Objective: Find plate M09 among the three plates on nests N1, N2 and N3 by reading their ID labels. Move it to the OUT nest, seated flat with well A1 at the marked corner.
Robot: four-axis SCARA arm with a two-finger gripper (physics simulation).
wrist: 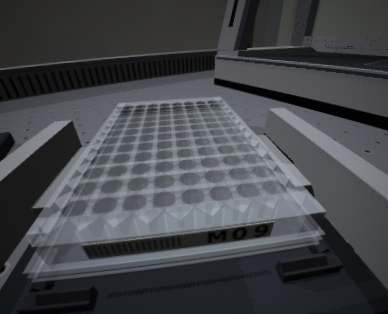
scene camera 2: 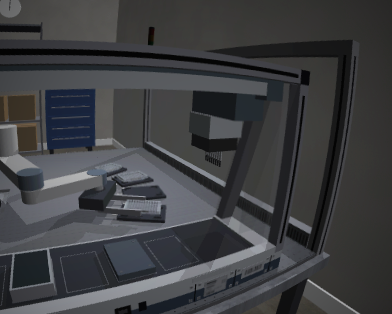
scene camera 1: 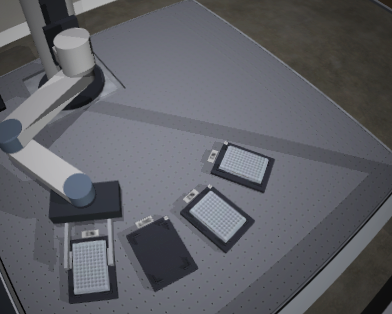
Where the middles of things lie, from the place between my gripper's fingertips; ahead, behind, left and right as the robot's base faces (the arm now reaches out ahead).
The nest N3 (scene camera 1: 113, 293) is 1 cm behind my hand and 2 cm below it. The rest, counted from my hand: nest N1 (scene camera 1: 216, 171): 1 cm behind, 51 cm to the left, 2 cm below; then nest N2 (scene camera 1: 225, 247): 6 cm ahead, 34 cm to the left, 2 cm below; then OUT nest (scene camera 1: 163, 256): 5 cm ahead, 17 cm to the left, 2 cm below.
